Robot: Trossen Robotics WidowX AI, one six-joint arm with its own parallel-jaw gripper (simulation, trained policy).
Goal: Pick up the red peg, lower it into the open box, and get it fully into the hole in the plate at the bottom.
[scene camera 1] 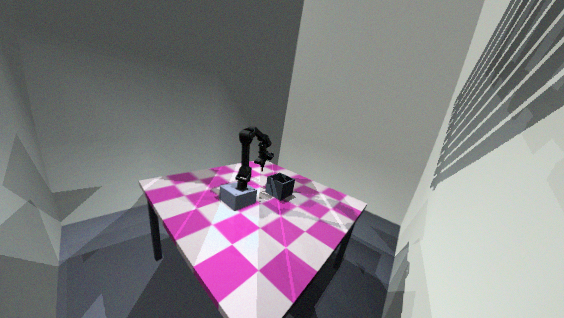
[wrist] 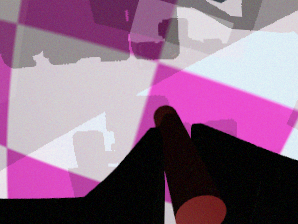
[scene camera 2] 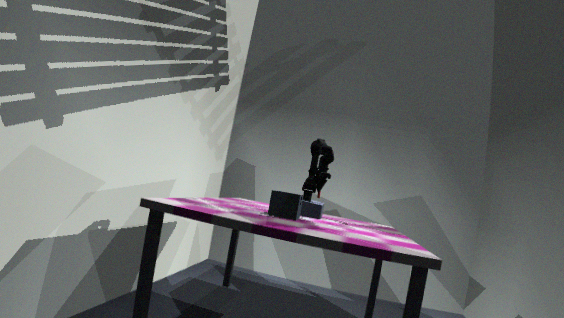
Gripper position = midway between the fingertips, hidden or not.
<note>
In view: my gripper (wrist: 175, 135) and a dark box (scene camera 2: 285, 205).
</note>
